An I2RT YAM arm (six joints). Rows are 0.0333 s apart.
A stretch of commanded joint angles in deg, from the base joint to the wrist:
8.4 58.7 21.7 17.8 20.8 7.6
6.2 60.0 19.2 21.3 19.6 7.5
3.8 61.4 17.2 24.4 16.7 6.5
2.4 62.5 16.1 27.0 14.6 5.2
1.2 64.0 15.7 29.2 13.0 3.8
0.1 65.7 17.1 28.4 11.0 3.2
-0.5 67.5 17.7 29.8 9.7 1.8
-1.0 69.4 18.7 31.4 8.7 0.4
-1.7 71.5 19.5 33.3 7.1 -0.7
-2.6 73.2 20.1 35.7 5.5 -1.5
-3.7 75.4 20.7 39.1 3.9 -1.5
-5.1 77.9 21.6 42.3 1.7 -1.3
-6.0 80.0 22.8 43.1 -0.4 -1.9
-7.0 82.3 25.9 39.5 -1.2 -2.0
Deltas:
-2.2 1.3 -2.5 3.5 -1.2 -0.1
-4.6 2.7 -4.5 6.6 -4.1 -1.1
-6.0 3.8 -5.6 9.2 -6.2 -2.4
-7.2 5.3 -6.0 11.4 -7.8 -3.8
-8.3 7.0 -4.6 10.6 -9.8 -4.4
-8.9 8.8 -4.0 12.0 -11.1 -5.8
-9.4 10.7 -3.0 13.6 -12.1 -7.2
-10.1 12.8 -2.2 15.5 -13.7 -8.3
-11.0 14.5 -1.6 17.9 -15.3 -9.1
-12.1 16.7 -1.0 21.3 -16.9 -9.1
-13.5 19.2 -0.1 24.5 -19.1 -8.9
-14.4 21.3 1.1 25.3 -21.2 -9.5
-15.4 23.6 4.2 21.7 -22.0 -9.6

